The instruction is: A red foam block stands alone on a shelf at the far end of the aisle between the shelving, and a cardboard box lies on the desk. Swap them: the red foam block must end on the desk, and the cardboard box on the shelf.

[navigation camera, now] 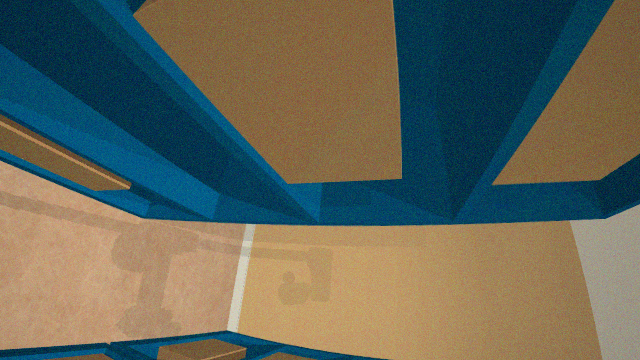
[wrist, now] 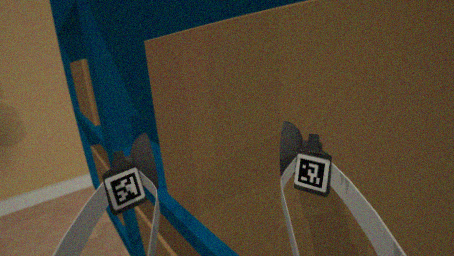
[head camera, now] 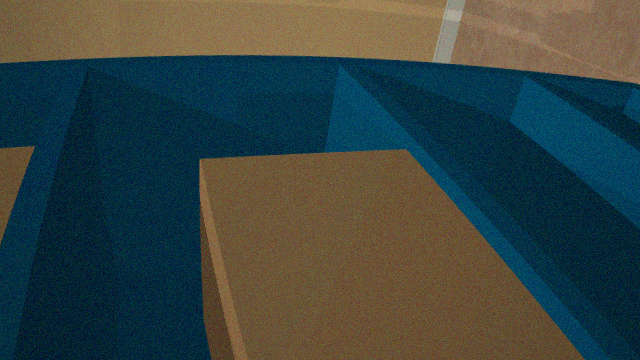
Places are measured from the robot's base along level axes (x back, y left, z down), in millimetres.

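Pixels of known places: gripper, fingertip midpoint: (wrist: 217, 146).
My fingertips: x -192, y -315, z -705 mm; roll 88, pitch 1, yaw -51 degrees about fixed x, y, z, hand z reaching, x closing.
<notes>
Behind a point stands the place of what it marks.
My gripper (wrist: 217, 146) @(x -192, y -315, z -705 mm) is open, its two dark fingertips well apart with no object between them. It faces the broad side of a large brown box standing in blue shelving; the left fingertip is near the box's left edge and the right one is in front of its face. How far they are from it is hard to tell. The red foam block, the desk and the cardboard box on the desk do not show in these views.
Blue shelving (head camera: 575, 130) @(x -590, y 295, z -534 mm) (navigation camera: 350, 212) @(x -772, y 283, z -1098 mm) (wrist: 190, 220) stands close by, with large brown boxes (head camera: 350, 240) @(x -346, y 284, z -1138 mm) (navigation camera: 300, 100) @(x -242, y 289, z -1128 mm) (wrist: 230, 100) in it. A second blue shelf row with boxes (navigation camera: 202, 347) @(x -1242, y -401, z -197 mm) lies across the aisle floor (navigation camera: 65, 290) @(x -553, y -137, z -1 mm). A tan wall (head camera: 200, 30) @(x -1769, y 431, z -1139 mm) (navigation camera: 450, 280) @(x -1756, y 96, z -1587 mm) (wrist: 30, 135) @(x -1746, y -148, z -425 mm) closes the end.
</notes>
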